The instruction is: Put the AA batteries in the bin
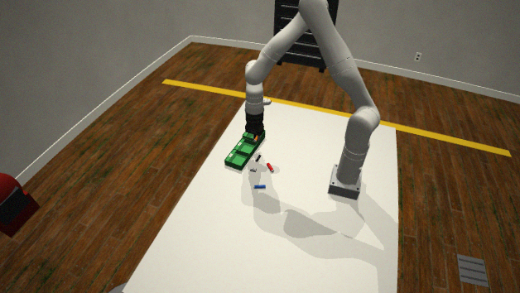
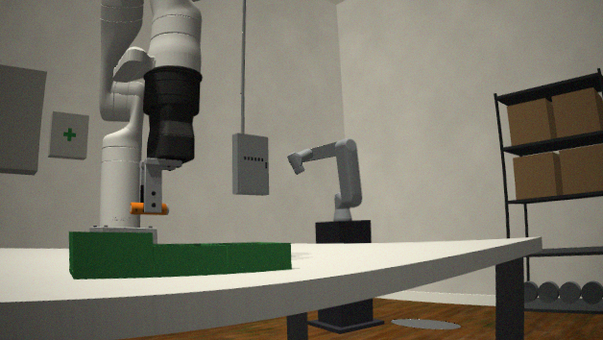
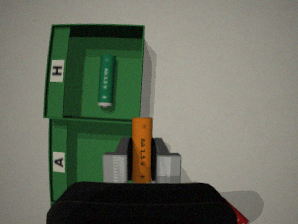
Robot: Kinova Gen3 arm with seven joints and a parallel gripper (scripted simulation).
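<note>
The green battery is 40 mm ahead of my hand, 50 mm to the right of it and 70 mm below it. Round my hand: green bin marked H (40 mm ahead, 30 mm to the left, 70 mm below); then orange AA battery (10 mm below); then black battery (30 mm behind, 50 mm to the left, 80 mm below).
</note>
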